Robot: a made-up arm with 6 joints.
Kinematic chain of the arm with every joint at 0, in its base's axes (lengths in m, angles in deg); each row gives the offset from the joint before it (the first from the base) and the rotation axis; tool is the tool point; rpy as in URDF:
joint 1: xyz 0 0 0.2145 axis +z
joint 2: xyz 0 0 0 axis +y
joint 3: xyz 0.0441 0 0.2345 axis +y
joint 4: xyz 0.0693 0 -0.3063 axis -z
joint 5: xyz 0 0 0 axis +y
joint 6: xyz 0.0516 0 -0.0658 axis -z
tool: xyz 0 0 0 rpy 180 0 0
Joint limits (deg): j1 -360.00..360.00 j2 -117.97..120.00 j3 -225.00..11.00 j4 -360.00..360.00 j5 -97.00..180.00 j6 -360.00..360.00
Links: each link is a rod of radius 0.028 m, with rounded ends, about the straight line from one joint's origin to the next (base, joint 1, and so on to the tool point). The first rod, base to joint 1, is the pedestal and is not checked.
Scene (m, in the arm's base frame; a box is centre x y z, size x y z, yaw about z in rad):
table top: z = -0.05
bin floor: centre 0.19 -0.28 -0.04 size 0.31 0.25 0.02 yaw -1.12
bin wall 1: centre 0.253 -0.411 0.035 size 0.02 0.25 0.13 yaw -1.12
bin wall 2: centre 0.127 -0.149 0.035 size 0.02 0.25 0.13 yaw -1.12
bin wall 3: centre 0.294 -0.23 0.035 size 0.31 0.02 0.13 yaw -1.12
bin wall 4: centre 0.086 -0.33 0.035 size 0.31 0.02 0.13 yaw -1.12
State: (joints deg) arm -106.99 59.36 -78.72 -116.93 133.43 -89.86
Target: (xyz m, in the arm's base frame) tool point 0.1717 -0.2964 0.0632
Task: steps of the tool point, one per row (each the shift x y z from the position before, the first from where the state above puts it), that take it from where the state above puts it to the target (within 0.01 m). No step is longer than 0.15 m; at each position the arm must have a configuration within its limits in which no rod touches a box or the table.
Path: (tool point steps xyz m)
1: 0.0829 -0.0528 0.0760
2: 0.0978 -0.0178 0.0749
3: 0.0974 0.0188 0.0691
4: 0.0831 0.0494 0.0600
5: 0.0174 0.0027 -0.0680
6: 0.0081 0.0162 -0.0705
7: -0.0036 0.0297 -0.0681
8: -0.0165 0.0414 -0.0601

